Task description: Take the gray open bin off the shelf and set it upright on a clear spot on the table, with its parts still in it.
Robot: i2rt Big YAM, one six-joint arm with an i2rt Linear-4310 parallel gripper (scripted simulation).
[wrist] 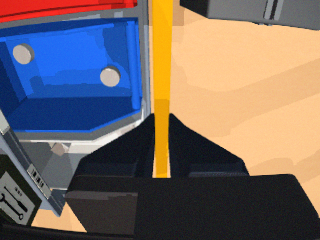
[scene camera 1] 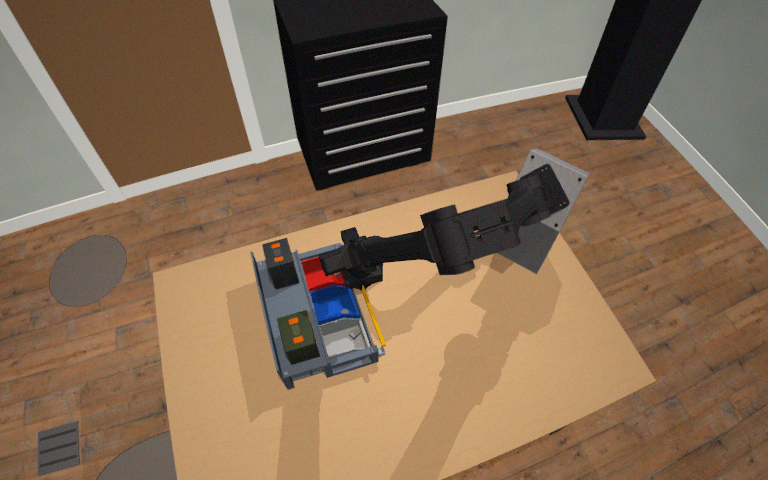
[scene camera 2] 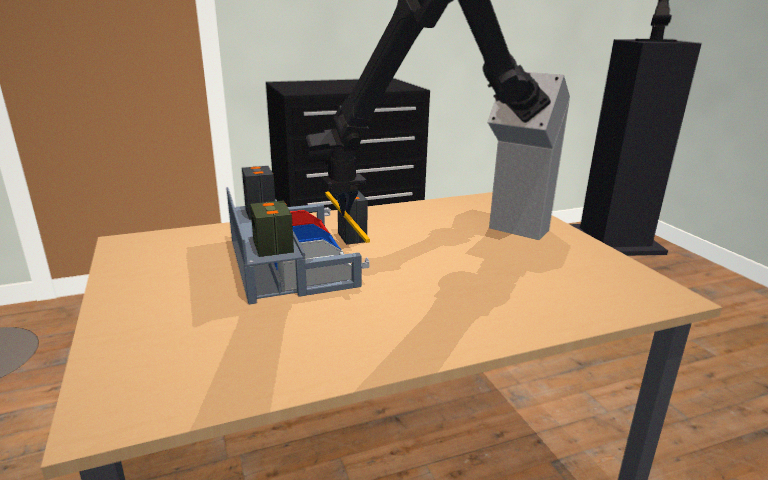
The pictures show: the gripper, a blue bin and a gray open bin.
The gripper shows as well in the wrist view.
